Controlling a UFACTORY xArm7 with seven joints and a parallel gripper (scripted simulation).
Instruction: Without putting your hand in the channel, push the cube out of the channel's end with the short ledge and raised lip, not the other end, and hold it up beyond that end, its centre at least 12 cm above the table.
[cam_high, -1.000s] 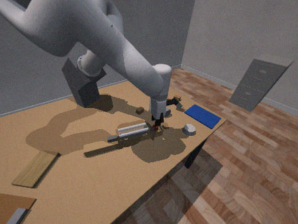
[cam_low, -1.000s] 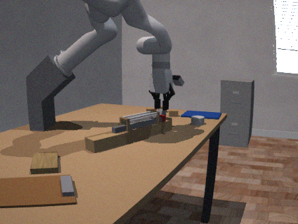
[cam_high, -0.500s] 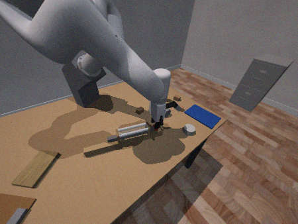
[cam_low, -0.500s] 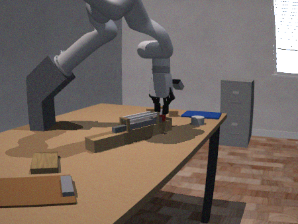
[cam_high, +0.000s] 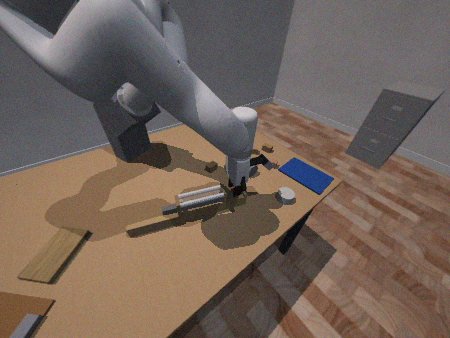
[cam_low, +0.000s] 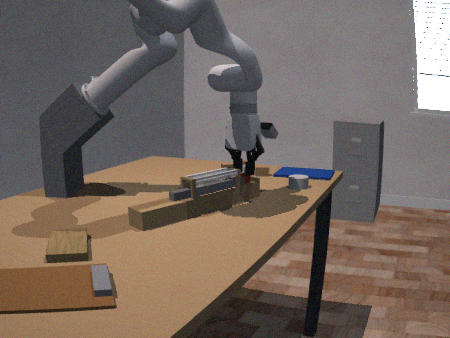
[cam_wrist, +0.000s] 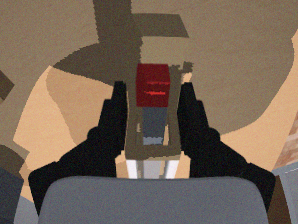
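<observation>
The red cube is 30 mm below my hand. The rest, counted from my hand: long wooden base: 20 mm ahead, 130 mm to the right, 30 mm below; then grey block: 150 mm behind, 120 mm to the left, 60 mm below; then grey bar: 30 mm ahead, 200 mm to the right, 30 mm below.
</observation>
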